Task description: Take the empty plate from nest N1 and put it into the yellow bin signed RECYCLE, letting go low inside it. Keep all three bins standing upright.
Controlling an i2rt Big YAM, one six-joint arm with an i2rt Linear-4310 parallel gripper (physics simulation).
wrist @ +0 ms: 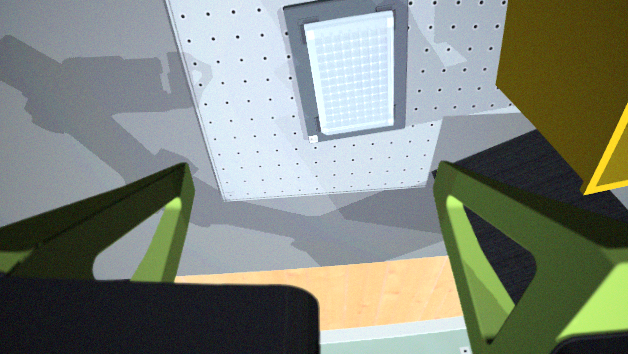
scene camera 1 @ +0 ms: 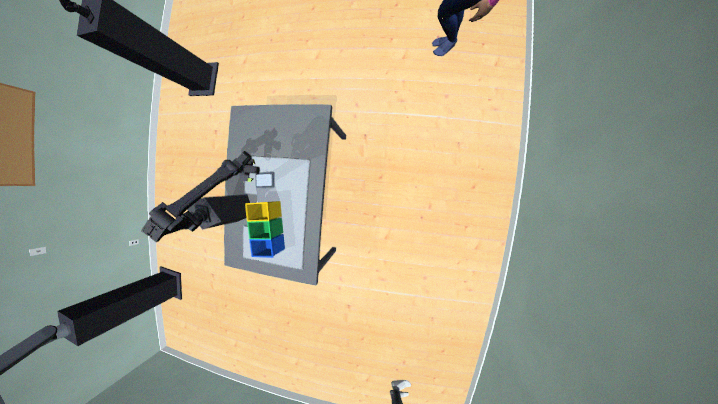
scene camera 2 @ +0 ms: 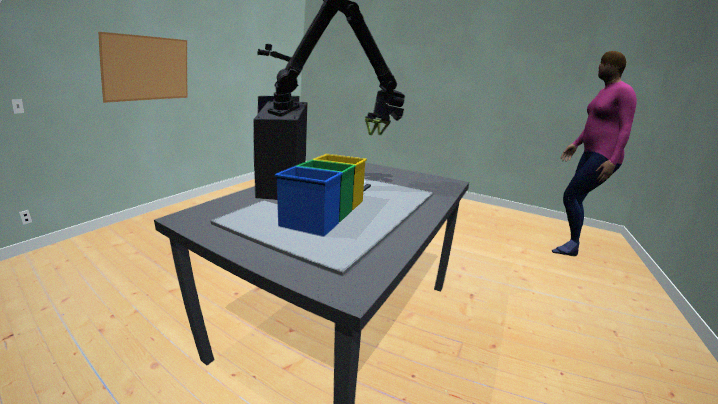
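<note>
The clear, gridded empty plate lies flat in a dark-framed nest on the perforated board. My gripper is open and empty, high above the table near the nest. In the wrist view the plate shows beyond the fingertips. The yellow bin stands upright beside the nest, with the green bin and blue bin upright in a row after it. No bin sign is readable; the nest is mostly hidden in scene camera 2.
The pale board lies on the grey table. The arm's black pedestal stands behind the bins at the table's edge. A person stands away from the table.
</note>
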